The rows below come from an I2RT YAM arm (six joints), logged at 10 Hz.
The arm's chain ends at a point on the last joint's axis. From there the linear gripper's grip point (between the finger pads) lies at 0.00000 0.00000 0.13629 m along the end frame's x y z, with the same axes.
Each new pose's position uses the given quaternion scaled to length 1; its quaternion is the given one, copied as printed.
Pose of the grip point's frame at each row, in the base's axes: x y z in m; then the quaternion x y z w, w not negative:
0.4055 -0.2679 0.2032 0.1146 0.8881 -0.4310 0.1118
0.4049 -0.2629 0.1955 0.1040 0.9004 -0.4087 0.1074
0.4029 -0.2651 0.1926 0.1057 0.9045 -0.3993 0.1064
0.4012 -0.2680 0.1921 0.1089 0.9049 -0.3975 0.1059
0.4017 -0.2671 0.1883 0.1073 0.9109 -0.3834 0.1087
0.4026 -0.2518 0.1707 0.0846 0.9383 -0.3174 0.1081
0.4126 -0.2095 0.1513 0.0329 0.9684 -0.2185 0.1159
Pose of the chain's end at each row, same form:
0.3919 -0.1601 0.2855 0.1146 0.8881 -0.4310 0.1118
0.3901 -0.1596 0.2831 0.1040 0.9004 -0.4087 0.1074
0.3882 -0.1636 0.2823 0.1057 0.9045 -0.3993 0.1064
0.3869 -0.1668 0.2823 0.1089 0.9049 -0.3975 0.1059
0.3859 -0.1687 0.2813 0.1073 0.9109 -0.3834 0.1087
0.3823 -0.1681 0.2763 0.0846 0.9383 -0.3174 0.1081
0.3840 -0.1508 0.2709 0.0329 0.9684 -0.2185 0.1159

